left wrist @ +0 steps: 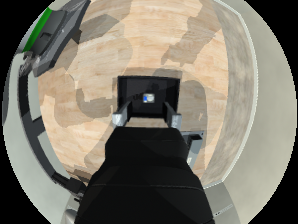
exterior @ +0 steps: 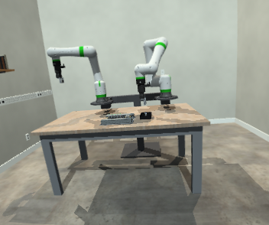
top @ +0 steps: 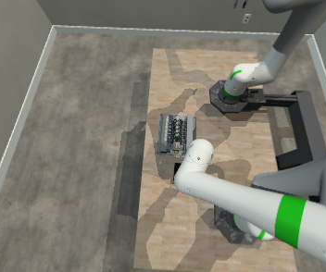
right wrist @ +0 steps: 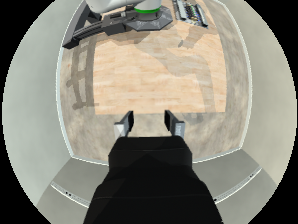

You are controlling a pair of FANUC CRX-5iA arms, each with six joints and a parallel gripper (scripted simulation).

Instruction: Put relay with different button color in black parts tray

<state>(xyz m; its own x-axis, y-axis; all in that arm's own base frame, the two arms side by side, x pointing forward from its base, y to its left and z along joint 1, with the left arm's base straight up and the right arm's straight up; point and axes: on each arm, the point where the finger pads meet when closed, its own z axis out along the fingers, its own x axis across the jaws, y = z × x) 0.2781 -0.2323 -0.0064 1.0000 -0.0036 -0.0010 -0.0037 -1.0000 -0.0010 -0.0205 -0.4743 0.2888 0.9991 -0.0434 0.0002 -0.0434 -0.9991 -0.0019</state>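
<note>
Now: the black parts tray 14 cm below my left hand. The rest, counted from my left hand: relay panel (7 cm ahead, 28 cm to the right, 13 cm below).
</note>
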